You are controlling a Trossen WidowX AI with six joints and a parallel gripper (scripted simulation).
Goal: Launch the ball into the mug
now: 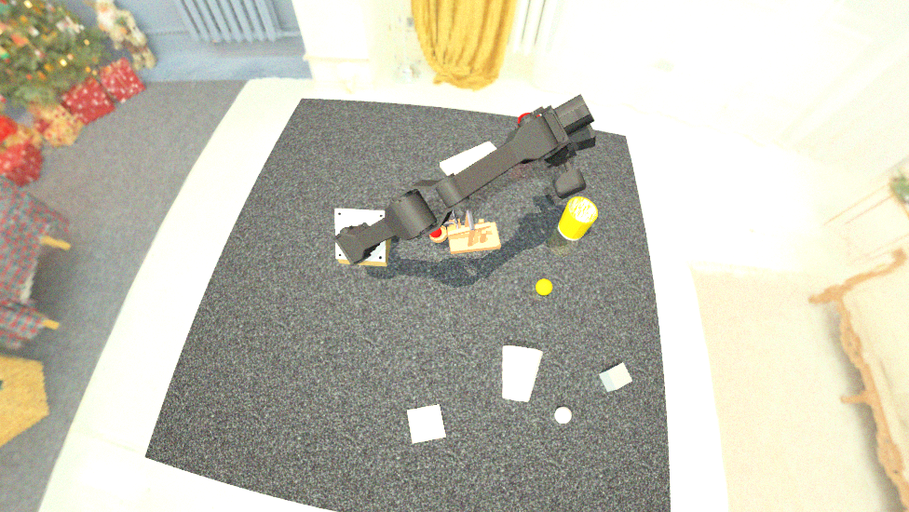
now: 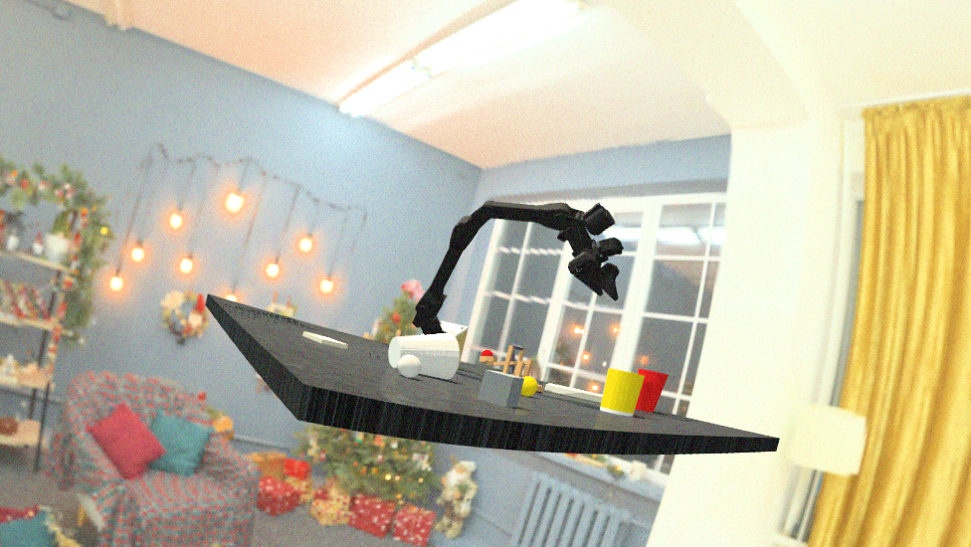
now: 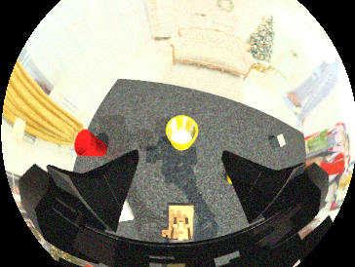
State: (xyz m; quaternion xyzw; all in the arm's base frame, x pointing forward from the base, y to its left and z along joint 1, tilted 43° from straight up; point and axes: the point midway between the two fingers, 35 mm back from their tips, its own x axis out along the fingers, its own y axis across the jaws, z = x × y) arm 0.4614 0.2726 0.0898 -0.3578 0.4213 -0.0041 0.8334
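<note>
Now: gripper tip 310 mm past the red ball, 210 mm above it and 90 mm to the left of it. Round my gripper tip: yellow ball 250 mm below, 190 mm to the right; then wooden catapult 240 mm behind, 220 mm below, 60 mm to the right; then yellow mug 240 mm below, 90 mm ahead, 20 mm to the left.
</note>
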